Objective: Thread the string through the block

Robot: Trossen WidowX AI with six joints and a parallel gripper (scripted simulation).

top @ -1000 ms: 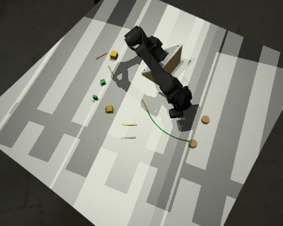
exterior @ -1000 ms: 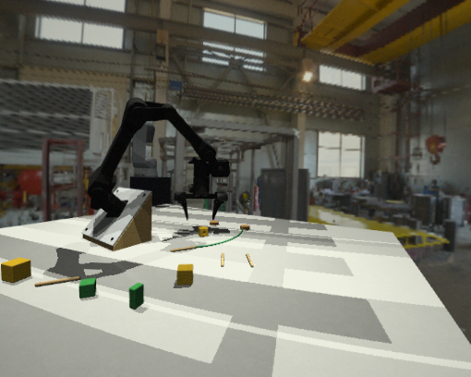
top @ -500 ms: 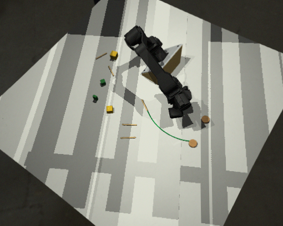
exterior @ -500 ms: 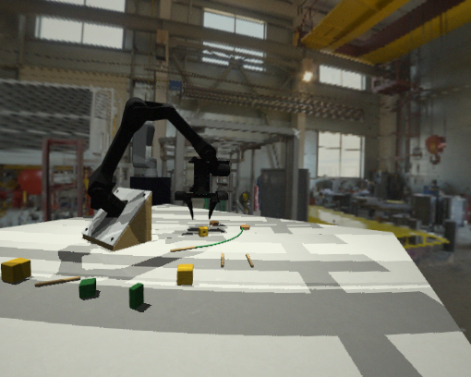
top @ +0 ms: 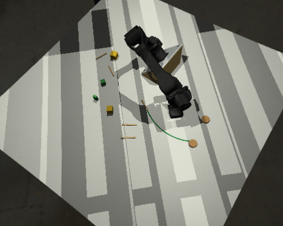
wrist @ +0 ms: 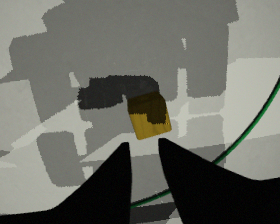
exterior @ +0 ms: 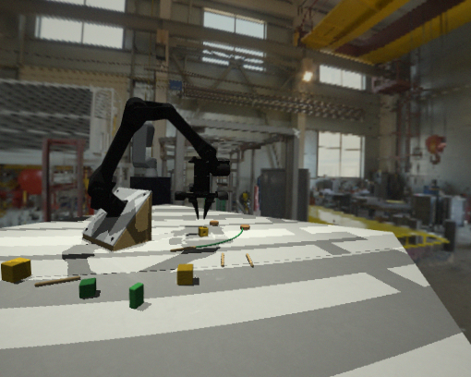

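The thin wooden stick is 40 mm ahead of my gripper tip, 130 mm to the right of it and 60 mm below it. The rest, counted from my gripper tip: yellow-brown block 170 mm behind, 460 mm to the right, 40 mm below; then green cube 20 mm ahead, 420 mm to the right, 50 mm below; then round wooden button 110 mm ahead, 170 mm to the left, 50 mm below.
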